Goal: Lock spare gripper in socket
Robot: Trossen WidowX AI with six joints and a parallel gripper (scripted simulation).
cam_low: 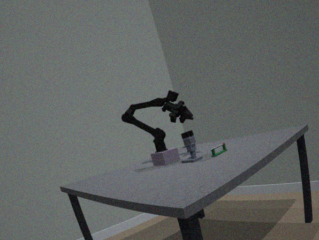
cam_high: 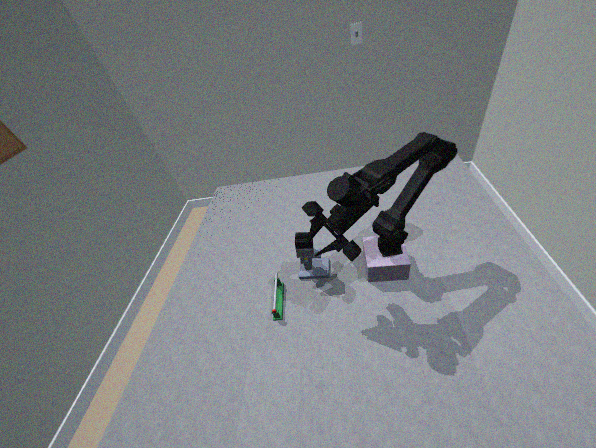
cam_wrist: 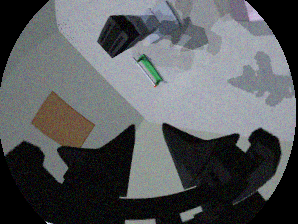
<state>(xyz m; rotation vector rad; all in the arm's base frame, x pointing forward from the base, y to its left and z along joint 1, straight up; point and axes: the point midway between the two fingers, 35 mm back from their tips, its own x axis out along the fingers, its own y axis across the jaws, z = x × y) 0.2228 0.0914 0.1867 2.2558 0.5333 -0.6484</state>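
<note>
The green cradle lies 230 mm below my gripper tip, 150 mm ahead of it and 20 mm to the right of it. The rest, counted from my gripper tip: socket (200 mm below, 120 mm to the right, 20 mm ahead); then spare gripper (130 mm to the right, 130 mm below, 30 mm ahead).
</note>
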